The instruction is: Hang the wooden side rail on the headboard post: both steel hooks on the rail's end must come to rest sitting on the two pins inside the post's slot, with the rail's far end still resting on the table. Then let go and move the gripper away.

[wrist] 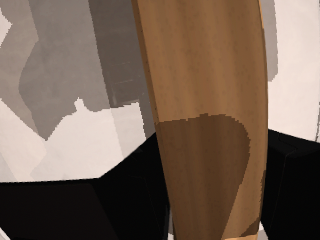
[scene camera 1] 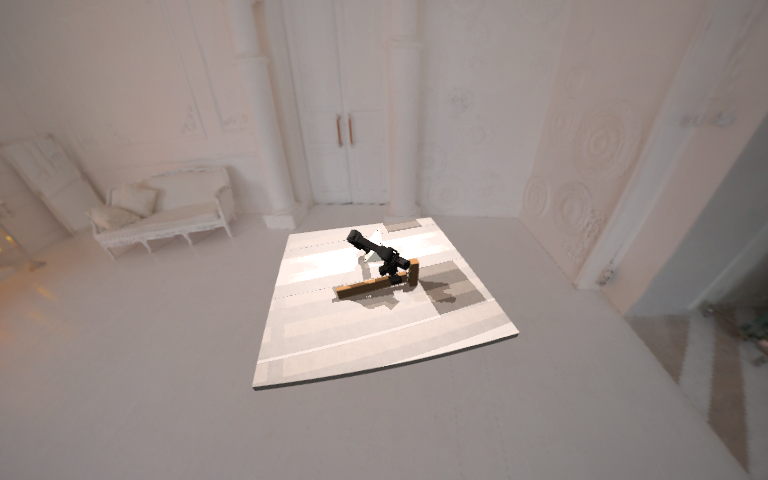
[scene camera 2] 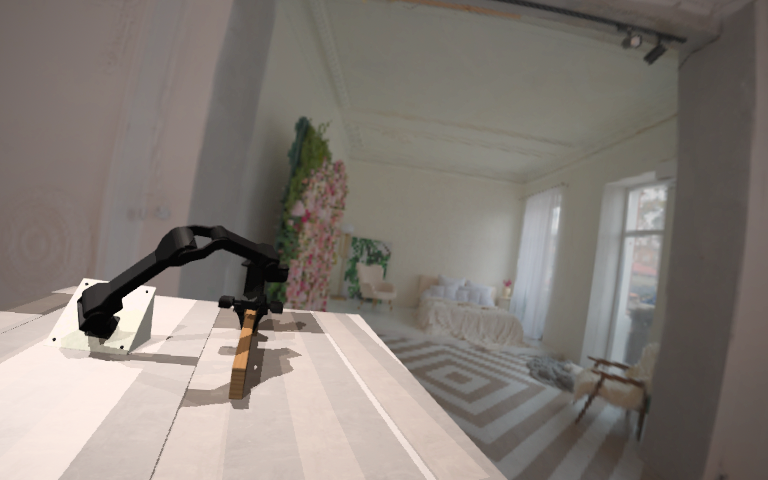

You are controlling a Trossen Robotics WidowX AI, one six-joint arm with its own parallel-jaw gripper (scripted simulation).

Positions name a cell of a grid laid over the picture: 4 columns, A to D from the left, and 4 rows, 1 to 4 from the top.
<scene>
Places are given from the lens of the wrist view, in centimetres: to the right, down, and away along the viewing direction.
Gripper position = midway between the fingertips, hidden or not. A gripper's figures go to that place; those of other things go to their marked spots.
my gripper (wrist: C3): 2, 1, 10
wooden side rail (wrist: C2): 1, -1, 4
</scene>
